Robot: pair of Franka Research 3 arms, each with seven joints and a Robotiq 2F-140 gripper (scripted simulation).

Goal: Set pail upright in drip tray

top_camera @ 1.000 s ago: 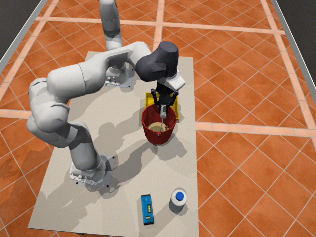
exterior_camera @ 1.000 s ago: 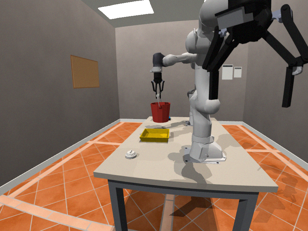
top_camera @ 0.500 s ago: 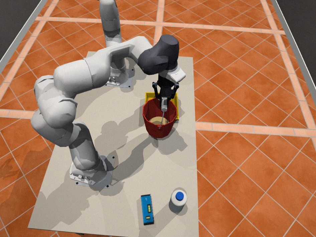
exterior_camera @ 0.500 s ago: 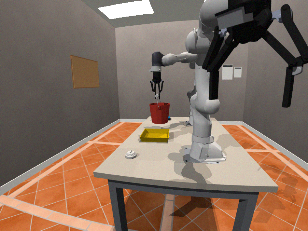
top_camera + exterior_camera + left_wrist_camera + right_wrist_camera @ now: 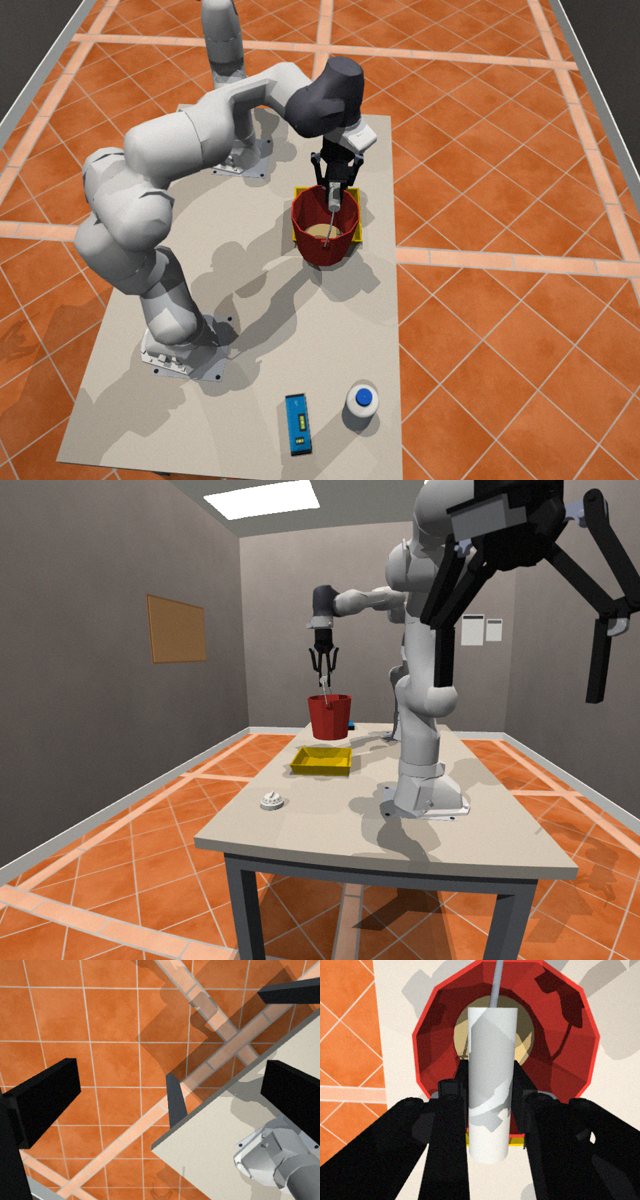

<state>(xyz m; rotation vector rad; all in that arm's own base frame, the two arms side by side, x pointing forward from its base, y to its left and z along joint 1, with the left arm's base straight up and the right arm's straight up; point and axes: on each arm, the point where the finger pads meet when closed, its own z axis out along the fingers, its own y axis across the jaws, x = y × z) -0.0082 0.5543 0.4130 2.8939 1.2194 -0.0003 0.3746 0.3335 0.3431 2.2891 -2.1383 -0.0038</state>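
Observation:
Right now the red pail is 10 cm below my right hand and 1 cm behind it. From my right hand the other things lie so: white dial timer 51 cm to the left, 33 cm below, 6 cm ahead; white bottle 49 cm to the right, 24 cm below, 12 cm ahead; yellow drip tray 33 cm below, 15 cm to the left, 2 cm behind.

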